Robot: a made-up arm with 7 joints.
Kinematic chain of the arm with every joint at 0, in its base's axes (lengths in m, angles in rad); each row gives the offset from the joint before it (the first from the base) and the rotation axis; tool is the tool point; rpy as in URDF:
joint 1: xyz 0 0 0.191 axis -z
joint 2: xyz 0 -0.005 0.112 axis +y
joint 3: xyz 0 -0.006 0.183 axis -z
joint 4: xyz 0 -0.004 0.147 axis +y
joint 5: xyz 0 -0.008 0.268 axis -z
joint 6: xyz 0 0 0.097 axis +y
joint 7: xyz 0 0 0.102 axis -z
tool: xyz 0 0 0 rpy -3.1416 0 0
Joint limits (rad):
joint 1: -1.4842..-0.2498
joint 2: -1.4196..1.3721
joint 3: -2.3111..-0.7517
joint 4: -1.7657..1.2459
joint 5: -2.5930..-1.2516
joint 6: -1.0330..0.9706
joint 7: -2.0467..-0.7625
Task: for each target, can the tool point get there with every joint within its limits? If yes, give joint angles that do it. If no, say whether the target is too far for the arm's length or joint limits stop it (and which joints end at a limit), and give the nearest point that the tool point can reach.
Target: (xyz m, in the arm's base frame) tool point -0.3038 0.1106 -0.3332
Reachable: no: joint limits stop it (at a limit: joint 1, joint 2, joint 3, joint 4, joint 5, joint 6) | nearest point -0.5295 0.1178 0.0470 | short by 0.442 m
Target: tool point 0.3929 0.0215 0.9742
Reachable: yes | joints -0.4483 0.6551 -0.9323 -0.3658 -2.2472 0.3280 -1.4030
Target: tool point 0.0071 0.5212 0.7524
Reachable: yes | joints -0.7116 0.6676 -1.6650 1.0168 -2.0080 -0.2073 -1.4562
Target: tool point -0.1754 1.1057 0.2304
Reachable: no: too far | nearest point -0.0825 0.7657 0.2901 | short by 0.358 m
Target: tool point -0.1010 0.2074 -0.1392
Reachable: no: joint limits stop it (at a limit: joint 1, joint 2, joint 3, joint 4, joint 6) | nearest point -0.1928 0.4715 0.0414 | short by 0.333 m
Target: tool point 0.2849 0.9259 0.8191
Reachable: no: too far | nearest point 0.2070 0.6726 0.6779 | short by 0.300 m
